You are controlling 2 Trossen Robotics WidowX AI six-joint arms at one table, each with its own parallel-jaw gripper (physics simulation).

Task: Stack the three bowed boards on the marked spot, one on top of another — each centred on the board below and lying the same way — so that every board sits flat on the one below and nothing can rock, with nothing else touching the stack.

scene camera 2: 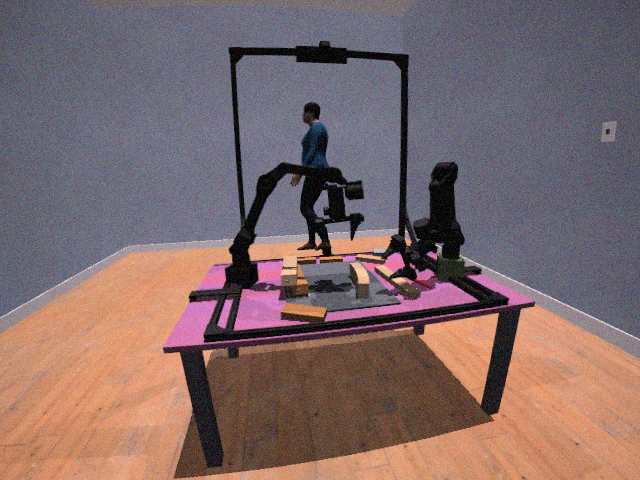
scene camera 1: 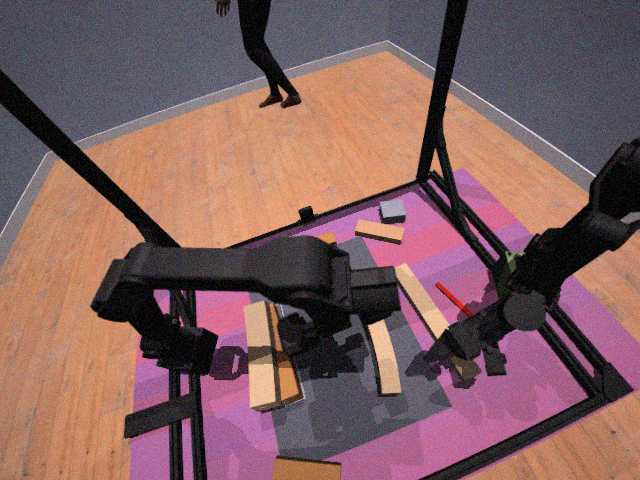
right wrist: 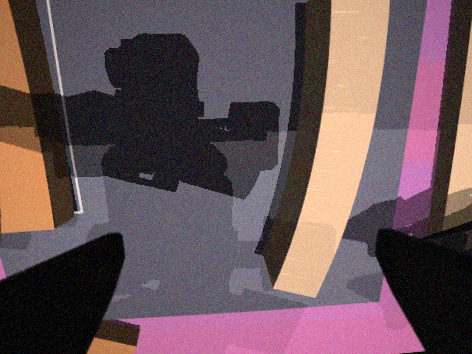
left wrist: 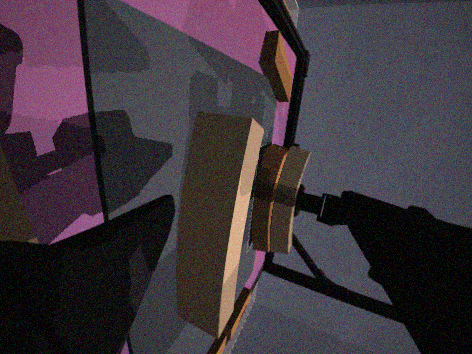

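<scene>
One pale bowed board stands on its long edge on the grey mat. Two more bowed boards stand side by side at the white-outlined marked spot. They are a pale one that stands higher and an orange one. My right gripper is open and empty. It hangs high over the mat between the pair and the single board. My left gripper is open and empty, low at the right, near the single board.
A long straight board and a red stick lie by the left gripper. Small blocks lie at the back and an orange block at the front. A black frame rims the table. A person walks behind.
</scene>
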